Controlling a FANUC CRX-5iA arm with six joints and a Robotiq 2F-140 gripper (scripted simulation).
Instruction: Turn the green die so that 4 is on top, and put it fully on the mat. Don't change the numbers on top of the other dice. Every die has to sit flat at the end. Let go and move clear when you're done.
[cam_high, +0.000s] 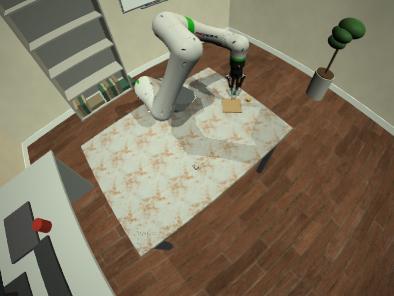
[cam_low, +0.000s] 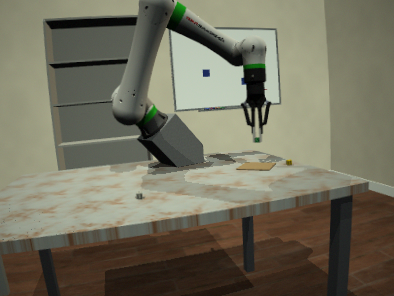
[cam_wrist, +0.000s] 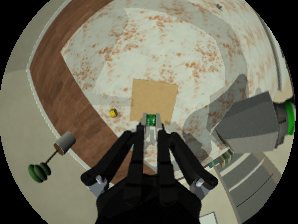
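My gripper is now 1 cm to the left of the tan mat and 14 cm above it. The rest, counted from my hand: green die (2 cm below); grey die (15 cm ahead, 55 cm to the right, 13 cm below); yellow die (7 cm ahead, 11 cm to the left, 13 cm below).
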